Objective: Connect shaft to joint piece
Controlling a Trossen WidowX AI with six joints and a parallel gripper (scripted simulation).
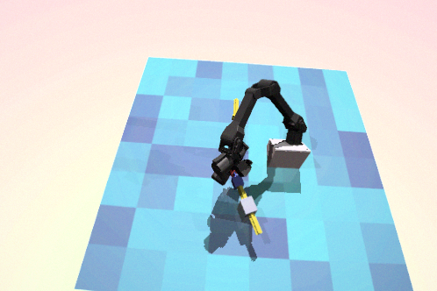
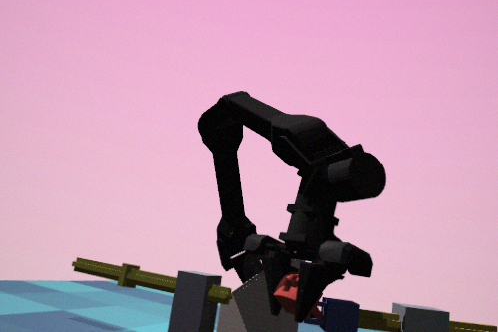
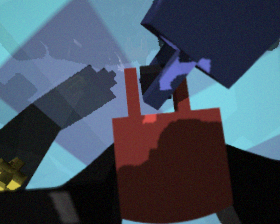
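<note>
My gripper tip is 30 mm below the red joint piece, 20 mm past it and 10 mm to the right of it.
</note>
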